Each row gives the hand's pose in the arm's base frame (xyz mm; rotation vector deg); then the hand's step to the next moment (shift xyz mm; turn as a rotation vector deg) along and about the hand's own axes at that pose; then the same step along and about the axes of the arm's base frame.
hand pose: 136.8 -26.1 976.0 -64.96 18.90 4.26
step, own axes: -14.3 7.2 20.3 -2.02 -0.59 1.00
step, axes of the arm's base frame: -10.7 22.8 5.6 -1.56 0.86 1.49
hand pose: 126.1 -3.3 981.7 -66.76 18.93 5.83
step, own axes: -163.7 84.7 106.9 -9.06 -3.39 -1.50
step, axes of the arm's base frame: -154.5 146.2 13.1 -8.04 -1.88 5.25
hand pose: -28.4 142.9 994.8 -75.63 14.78 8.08
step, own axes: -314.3 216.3 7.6 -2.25 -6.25 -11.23
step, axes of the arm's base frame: -355.4 74.2 -117.4 -1.81 -12.31 3.93
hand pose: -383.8 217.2 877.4 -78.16 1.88 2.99
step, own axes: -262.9 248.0 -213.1 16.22 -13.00 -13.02
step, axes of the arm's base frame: -275.0 -162.7 -271.9 17.02 -15.10 9.16
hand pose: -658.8 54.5 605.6 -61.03 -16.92 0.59
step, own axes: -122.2 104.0 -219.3 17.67 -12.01 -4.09
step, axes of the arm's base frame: -50.1 -156.1 -216.7 16.37 -6.72 12.65
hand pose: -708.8 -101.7 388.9 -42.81 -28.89 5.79
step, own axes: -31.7 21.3 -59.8 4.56 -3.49 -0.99
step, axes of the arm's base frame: 2.4 -30.1 -64.2 4.16 -1.98 3.57
